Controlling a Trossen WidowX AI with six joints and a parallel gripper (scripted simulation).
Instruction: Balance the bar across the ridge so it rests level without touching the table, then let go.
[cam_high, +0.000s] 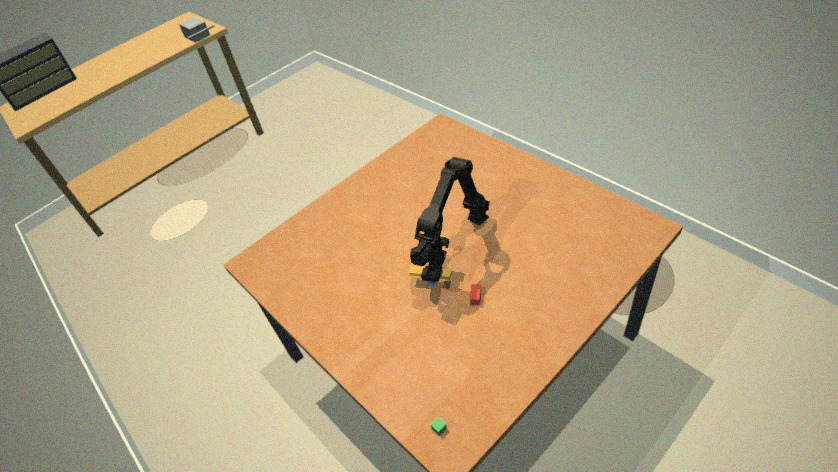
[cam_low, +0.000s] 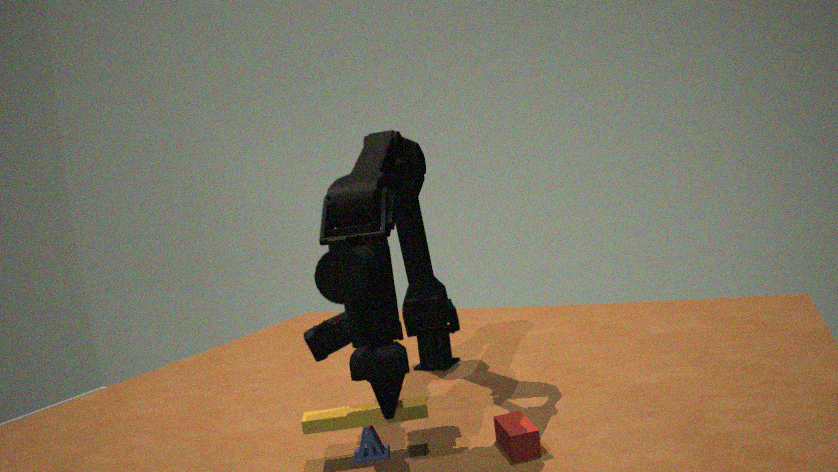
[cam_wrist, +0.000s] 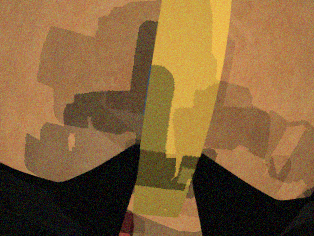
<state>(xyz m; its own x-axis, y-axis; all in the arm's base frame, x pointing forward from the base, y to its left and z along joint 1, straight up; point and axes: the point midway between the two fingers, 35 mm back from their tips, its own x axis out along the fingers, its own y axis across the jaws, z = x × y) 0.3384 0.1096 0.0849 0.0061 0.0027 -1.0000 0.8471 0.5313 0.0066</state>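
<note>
Right now the yellow bar is 20 mm ahead of my gripper tip and 20 mm to the right of it. Also, from my gripper tip: red block 30 mm behind, 150 mm to the left, 30 mm below; then green cube 400 mm ahead, 390 mm to the left, 30 mm below.
</note>
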